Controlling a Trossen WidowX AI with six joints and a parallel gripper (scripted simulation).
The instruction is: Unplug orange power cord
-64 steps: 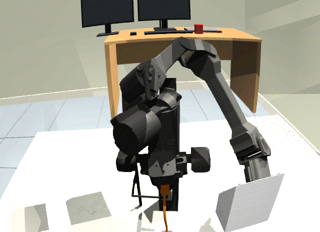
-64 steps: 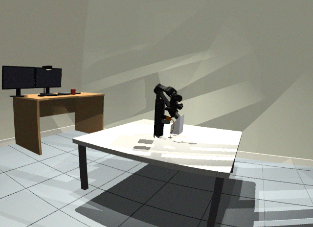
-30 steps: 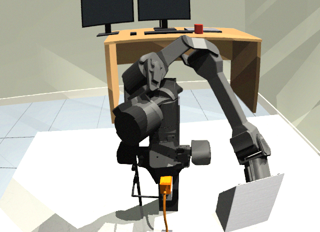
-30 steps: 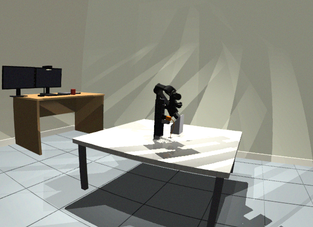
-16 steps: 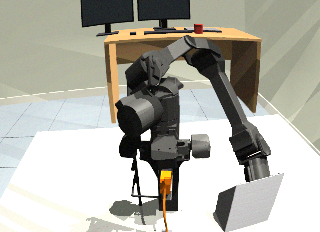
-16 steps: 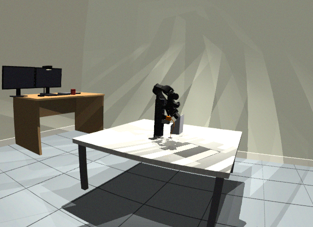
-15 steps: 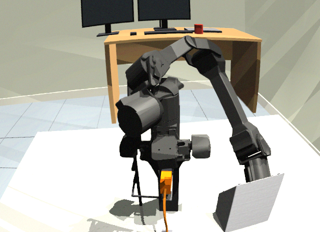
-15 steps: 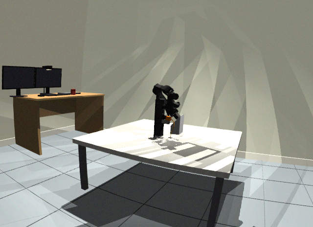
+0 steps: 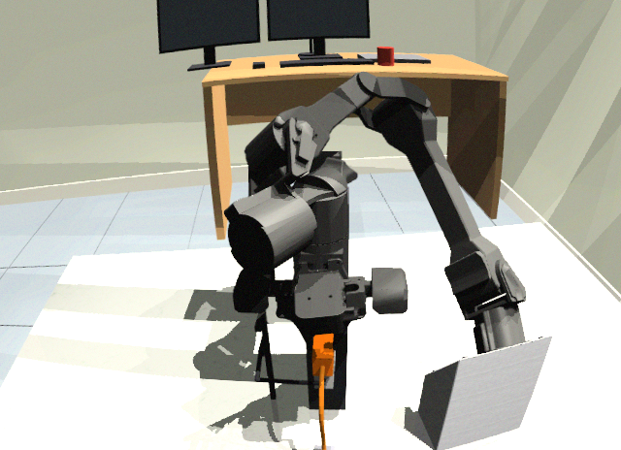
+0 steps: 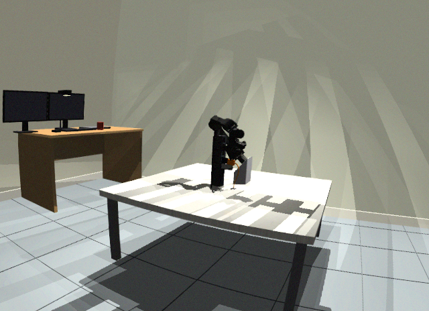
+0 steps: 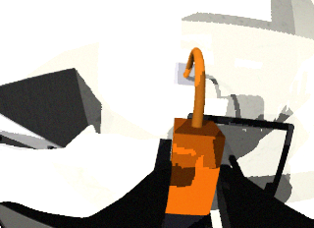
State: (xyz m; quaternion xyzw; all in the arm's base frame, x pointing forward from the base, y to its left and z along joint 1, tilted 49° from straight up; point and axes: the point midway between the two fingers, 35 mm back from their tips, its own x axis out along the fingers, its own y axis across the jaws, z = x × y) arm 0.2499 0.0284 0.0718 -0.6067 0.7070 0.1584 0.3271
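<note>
The orange plug lies 2 cm to the right of my gripper tip.
</note>
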